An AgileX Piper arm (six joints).
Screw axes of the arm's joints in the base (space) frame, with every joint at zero. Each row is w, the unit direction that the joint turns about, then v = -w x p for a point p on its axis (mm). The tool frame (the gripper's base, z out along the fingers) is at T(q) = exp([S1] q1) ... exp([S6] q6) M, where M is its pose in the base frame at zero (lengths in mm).
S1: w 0 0 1 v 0 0 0
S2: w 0 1 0 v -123 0 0
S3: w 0 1 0 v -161.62 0 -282.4
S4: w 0.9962 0 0.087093 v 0 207.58 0
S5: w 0 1 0 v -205.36 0 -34.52
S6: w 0.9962 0 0.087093 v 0 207.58 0
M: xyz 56.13 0 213.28 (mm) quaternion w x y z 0.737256 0 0.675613 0
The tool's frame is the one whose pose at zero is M.
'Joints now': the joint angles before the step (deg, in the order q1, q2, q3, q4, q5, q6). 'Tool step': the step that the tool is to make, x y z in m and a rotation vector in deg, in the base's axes. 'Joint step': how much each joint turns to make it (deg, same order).
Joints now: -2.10, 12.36, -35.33, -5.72, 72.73, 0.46
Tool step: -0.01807, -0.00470, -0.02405, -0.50, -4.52, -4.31
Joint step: 0.00, -9.06, 5.18, -3.57, -0.19, 3.80
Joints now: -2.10, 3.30, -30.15, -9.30, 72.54, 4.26
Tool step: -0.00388, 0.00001, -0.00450, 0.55, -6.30, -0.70
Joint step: 0.00, -4.15, 1.76, -0.30, -3.67, 1.74
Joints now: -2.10, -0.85, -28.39, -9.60, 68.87, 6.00
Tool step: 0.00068, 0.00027, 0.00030, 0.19, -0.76, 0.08
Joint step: 0.00, -0.11, 0.13, 0.15, -0.75, 0.20
